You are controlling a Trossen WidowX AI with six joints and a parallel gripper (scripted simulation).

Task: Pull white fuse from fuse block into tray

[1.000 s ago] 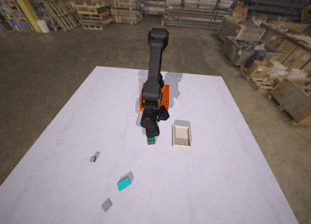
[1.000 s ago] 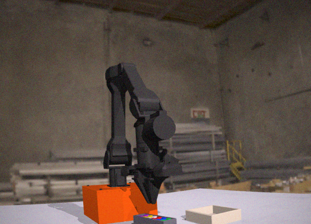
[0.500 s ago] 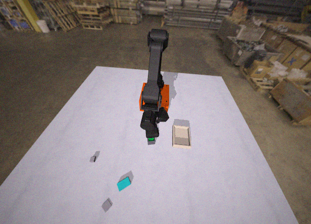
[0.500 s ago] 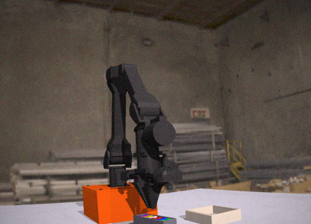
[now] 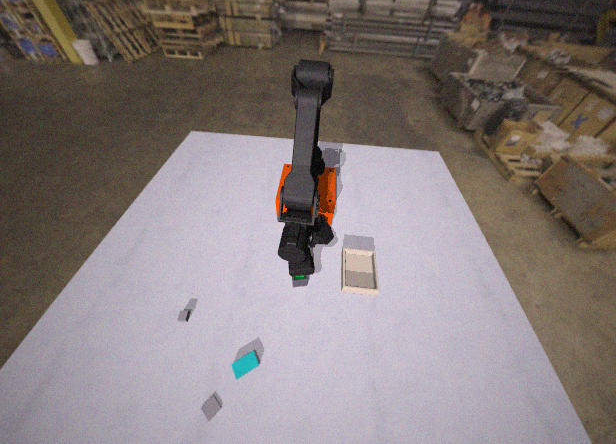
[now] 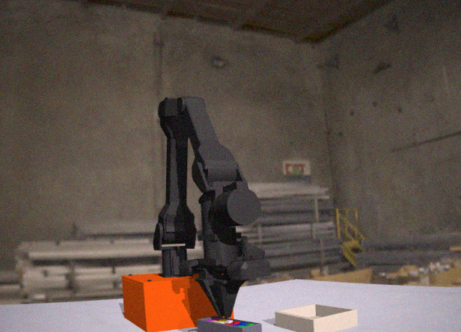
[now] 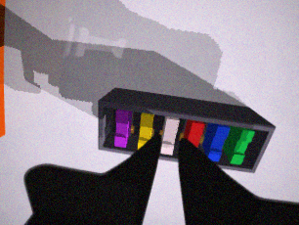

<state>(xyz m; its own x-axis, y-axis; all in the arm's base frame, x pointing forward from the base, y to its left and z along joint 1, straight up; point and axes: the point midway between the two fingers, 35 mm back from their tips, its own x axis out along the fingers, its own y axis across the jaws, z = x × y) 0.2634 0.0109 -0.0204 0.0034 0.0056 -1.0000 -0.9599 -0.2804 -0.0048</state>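
Right now the white fuse is 20 mm below my gripper tip. Round my gripper tip: blue fuse 30 mm ahead, 10 mm to the left, 20 mm below; red fuse 20 mm ahead, 20 mm below; yellow fuse 20 mm behind, 10 mm to the right, 20 mm below.
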